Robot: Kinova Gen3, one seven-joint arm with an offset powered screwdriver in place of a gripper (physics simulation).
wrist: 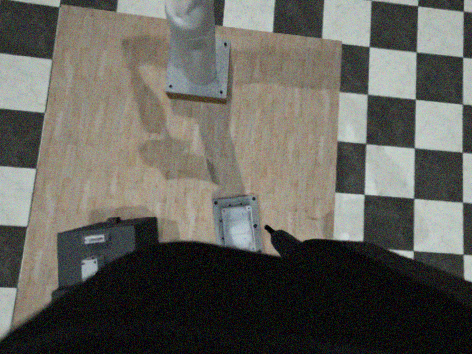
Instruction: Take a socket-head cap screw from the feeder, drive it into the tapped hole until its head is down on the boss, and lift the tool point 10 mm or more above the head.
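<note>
My screwdriver [268, 228] shows in the wrist view as a dark tapered tool with a thin tip, right of the grey metal fixture. Whether its tip holds a screw is too small and dark to tell. The grey fixture [218, 226] has a lighter raised block [239, 227] and small dark holes at its rim; its lower end is hidden by the black tool body. Which hole is the tapped one, and its boss, cannot be told. The dark box [120, 246] at the lower left, with a white label and a light plate, looks like the feeder. No loose screw can be made out.
The arm's grey base column [192, 55] stands on a bolted plate [195, 91] at the top of the wooden table top [285, 135]. The black tool body [240, 305] covers the bottom of the view. A checkered floor [390, 120] lies beyond the table's edges.
</note>
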